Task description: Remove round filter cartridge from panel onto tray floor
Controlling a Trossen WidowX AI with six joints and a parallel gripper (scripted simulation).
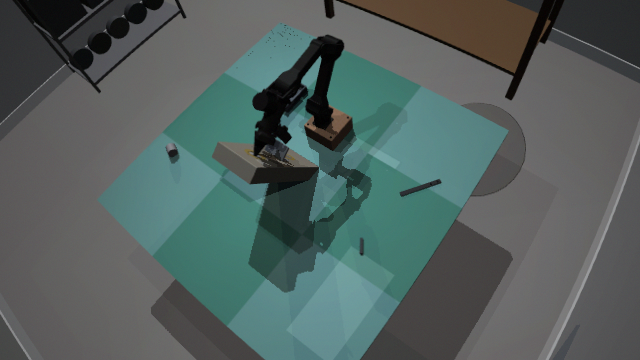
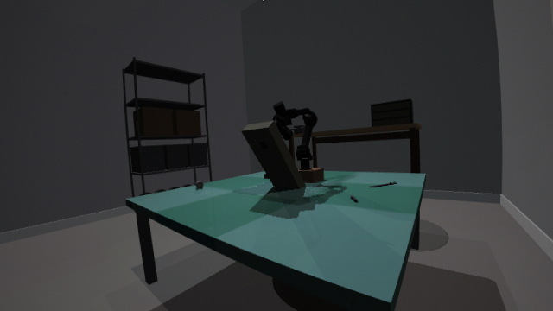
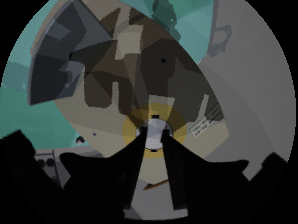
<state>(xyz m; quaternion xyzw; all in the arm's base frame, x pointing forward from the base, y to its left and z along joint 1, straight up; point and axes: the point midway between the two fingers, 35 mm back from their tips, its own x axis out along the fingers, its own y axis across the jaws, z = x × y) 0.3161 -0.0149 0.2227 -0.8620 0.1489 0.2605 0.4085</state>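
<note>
My gripper tip is 10 mm short of the grey round filter cartridge and 10 mm above it. From my gripper tip the other things lie so: short rod (420 mm to the left, 270 mm below); dark square tray (430 mm behind, 270 mm below, 260 mm to the right).
</note>
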